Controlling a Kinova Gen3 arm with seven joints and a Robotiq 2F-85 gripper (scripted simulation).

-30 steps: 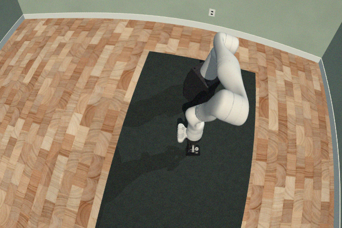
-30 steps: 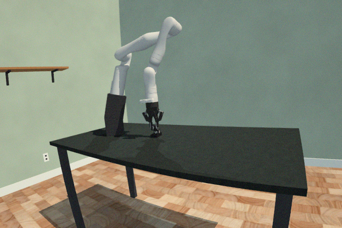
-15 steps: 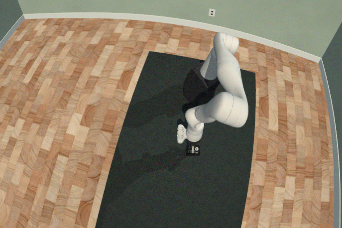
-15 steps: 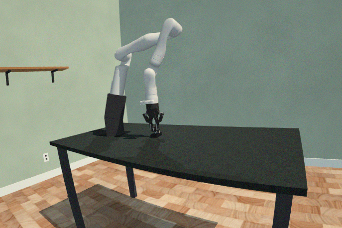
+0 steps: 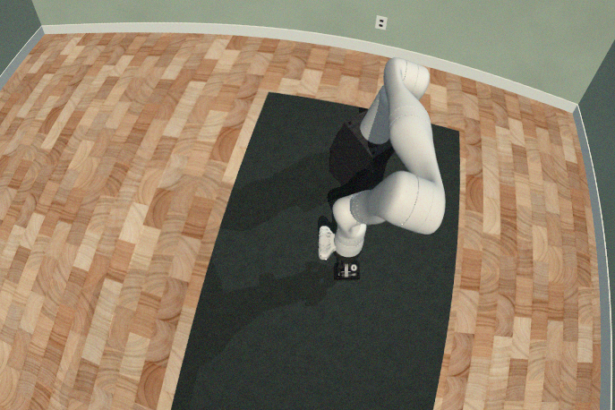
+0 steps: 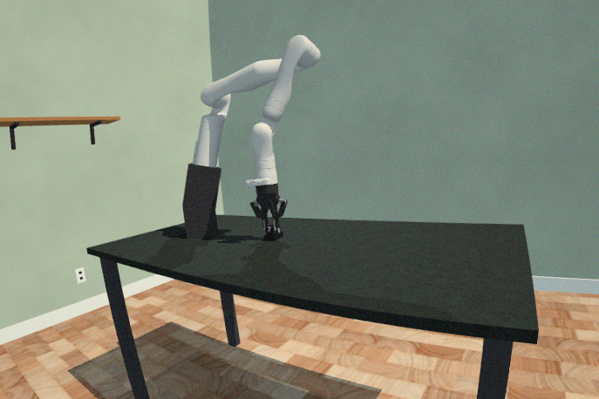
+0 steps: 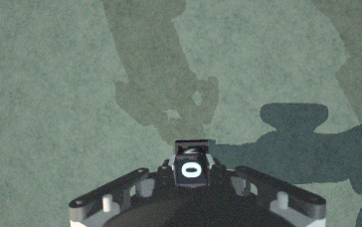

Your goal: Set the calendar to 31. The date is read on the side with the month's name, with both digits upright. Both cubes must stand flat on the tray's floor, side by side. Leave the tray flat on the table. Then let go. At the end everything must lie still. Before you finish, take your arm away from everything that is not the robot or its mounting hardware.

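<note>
Right now the black calendar tray is 1 cm behind my hand, 2 cm to the left of it and 4 cm below it.
</note>
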